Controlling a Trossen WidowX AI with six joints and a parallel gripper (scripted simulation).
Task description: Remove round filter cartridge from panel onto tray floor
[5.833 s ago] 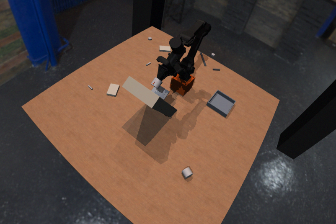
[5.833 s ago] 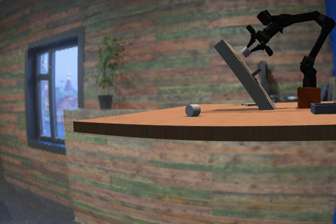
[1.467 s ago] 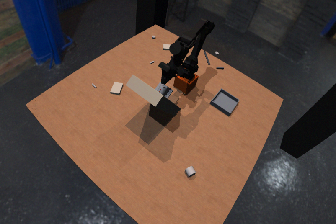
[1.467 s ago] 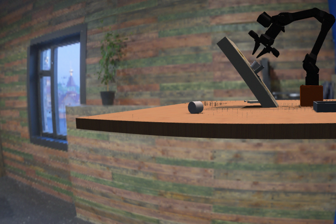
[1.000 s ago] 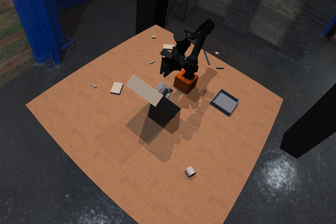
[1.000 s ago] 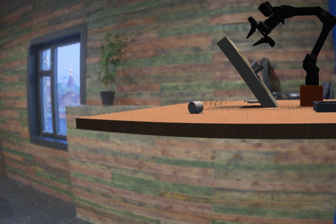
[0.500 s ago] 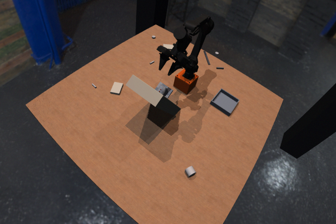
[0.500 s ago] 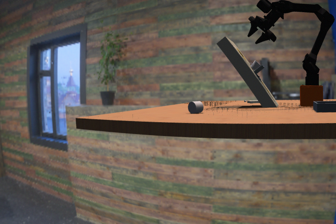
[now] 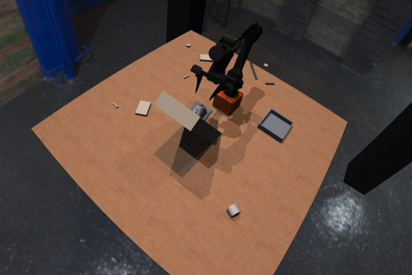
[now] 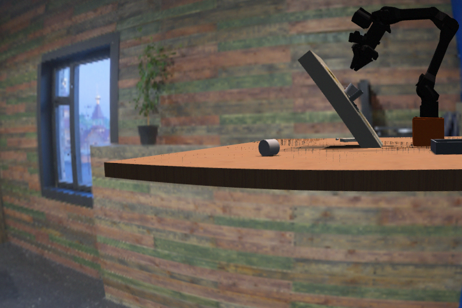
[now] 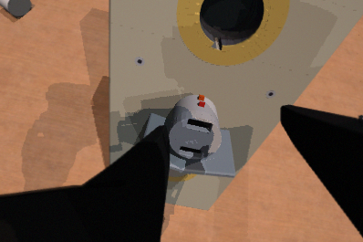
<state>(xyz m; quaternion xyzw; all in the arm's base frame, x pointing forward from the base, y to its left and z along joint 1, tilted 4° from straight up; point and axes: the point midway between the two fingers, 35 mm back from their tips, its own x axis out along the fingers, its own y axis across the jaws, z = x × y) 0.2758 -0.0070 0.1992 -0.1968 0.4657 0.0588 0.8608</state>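
My gripper tip is now 1 cm short of the round grey filter cartridge and 8 cm above it. From my gripper tip the other things lie so: grey box: 33 cm behind, 31 cm to the left, 27 cm below; then service panel: 5 cm ahead, 10 cm below.
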